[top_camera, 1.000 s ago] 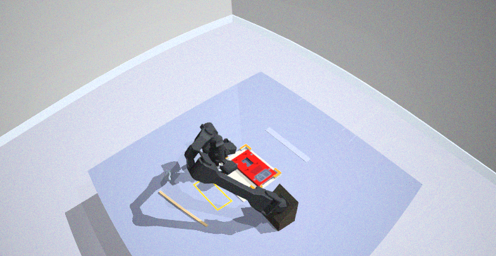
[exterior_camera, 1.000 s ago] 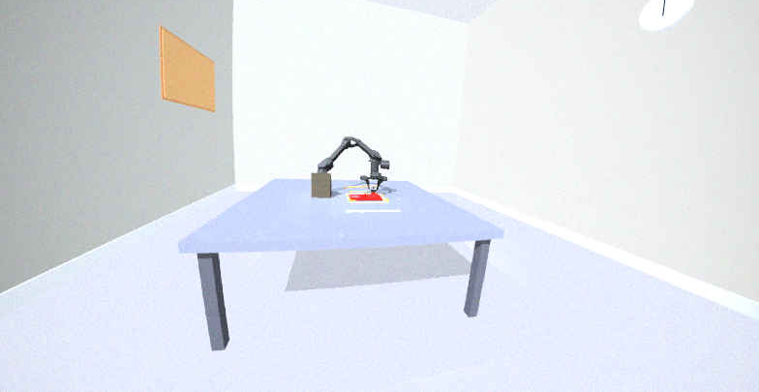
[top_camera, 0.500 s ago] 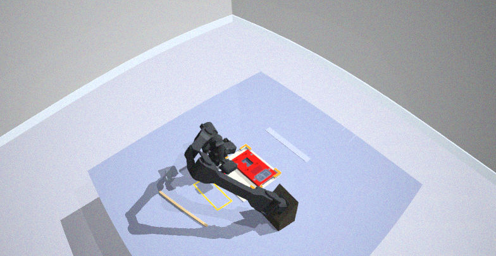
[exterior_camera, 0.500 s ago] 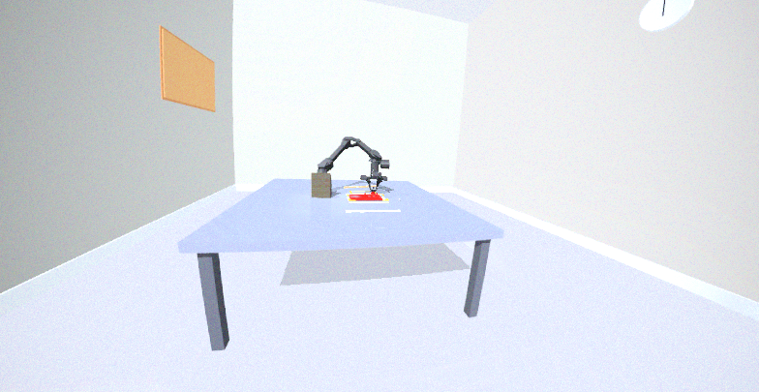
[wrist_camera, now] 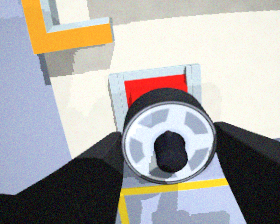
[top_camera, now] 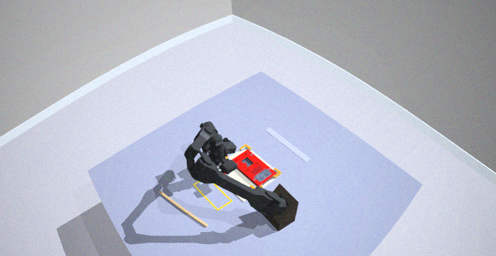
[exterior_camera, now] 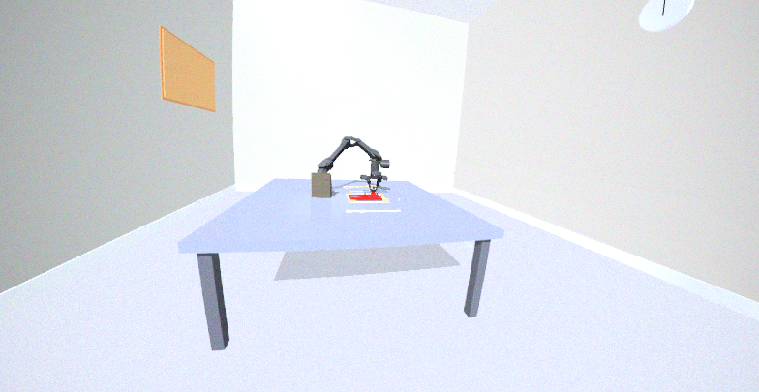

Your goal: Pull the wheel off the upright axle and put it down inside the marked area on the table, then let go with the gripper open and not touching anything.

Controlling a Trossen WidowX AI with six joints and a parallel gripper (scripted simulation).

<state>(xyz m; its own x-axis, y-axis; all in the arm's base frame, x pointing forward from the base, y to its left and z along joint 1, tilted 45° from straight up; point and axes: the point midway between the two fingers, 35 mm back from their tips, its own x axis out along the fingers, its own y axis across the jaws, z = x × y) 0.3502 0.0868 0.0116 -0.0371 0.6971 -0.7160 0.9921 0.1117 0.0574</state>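
Right now my gripper tip is right at the wheel. The rest, counted from my gripper tip: white strip (36 cm to the right, 4 cm below, 2 cm behind); then dark upright axle (1 cm below); then wooden stick (26 cm to the left, 8 cm behind, 3 cm below).
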